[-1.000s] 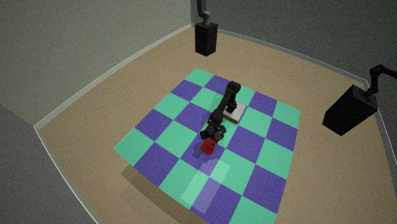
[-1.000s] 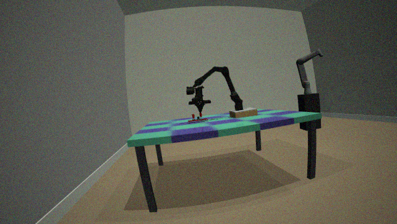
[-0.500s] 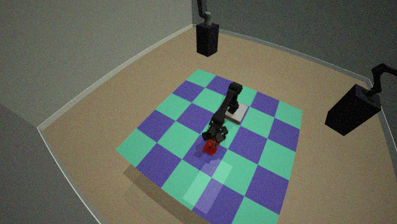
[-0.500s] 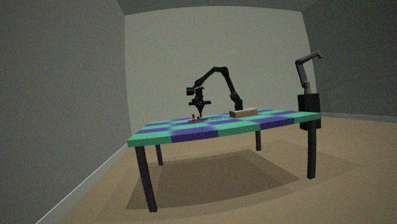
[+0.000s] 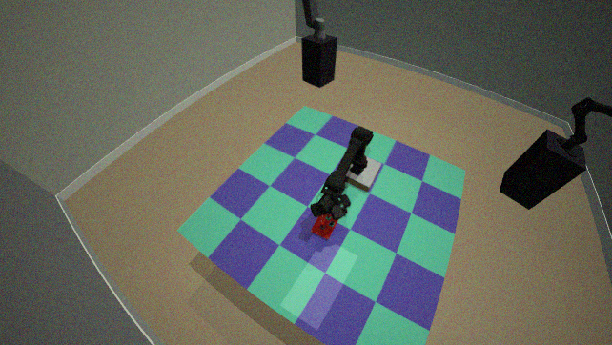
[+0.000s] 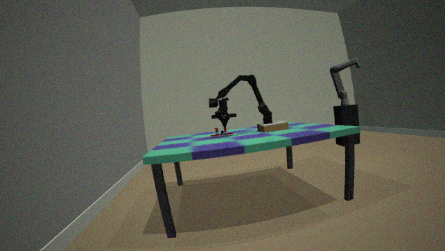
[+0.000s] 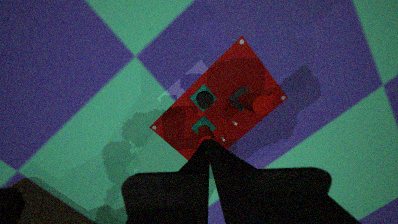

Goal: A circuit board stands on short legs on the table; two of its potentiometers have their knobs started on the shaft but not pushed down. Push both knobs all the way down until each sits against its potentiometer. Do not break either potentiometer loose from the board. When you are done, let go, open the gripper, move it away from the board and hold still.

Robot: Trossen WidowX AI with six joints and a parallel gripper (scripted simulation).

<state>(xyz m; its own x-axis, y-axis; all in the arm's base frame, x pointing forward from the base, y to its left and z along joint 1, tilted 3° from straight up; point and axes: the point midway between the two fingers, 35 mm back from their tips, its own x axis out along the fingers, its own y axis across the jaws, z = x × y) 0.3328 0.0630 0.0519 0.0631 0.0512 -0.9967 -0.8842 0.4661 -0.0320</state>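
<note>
Right now the red knob is 6 cm ahead of my gripper tip, 1 cm to the left of it and 1 cm below it.
</note>
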